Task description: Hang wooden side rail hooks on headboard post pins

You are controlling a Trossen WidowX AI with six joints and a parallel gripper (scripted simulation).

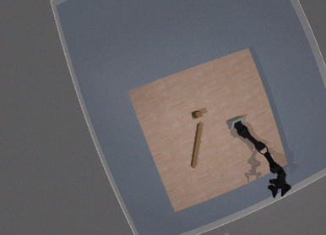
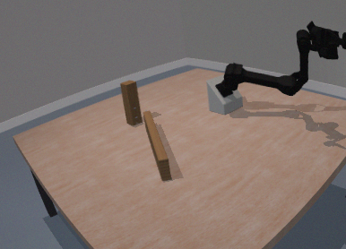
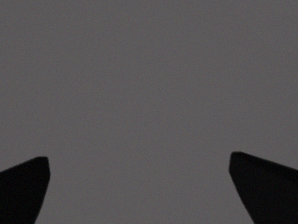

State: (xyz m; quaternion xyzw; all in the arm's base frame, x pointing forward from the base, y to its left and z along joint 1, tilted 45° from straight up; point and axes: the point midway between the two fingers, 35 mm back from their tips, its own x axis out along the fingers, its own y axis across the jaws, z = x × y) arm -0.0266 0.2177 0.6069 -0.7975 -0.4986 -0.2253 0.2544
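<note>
My gripper tip is 34 cm short of the wooden headboard post, 83 cm to the left of it and 28 cm above it.
</note>
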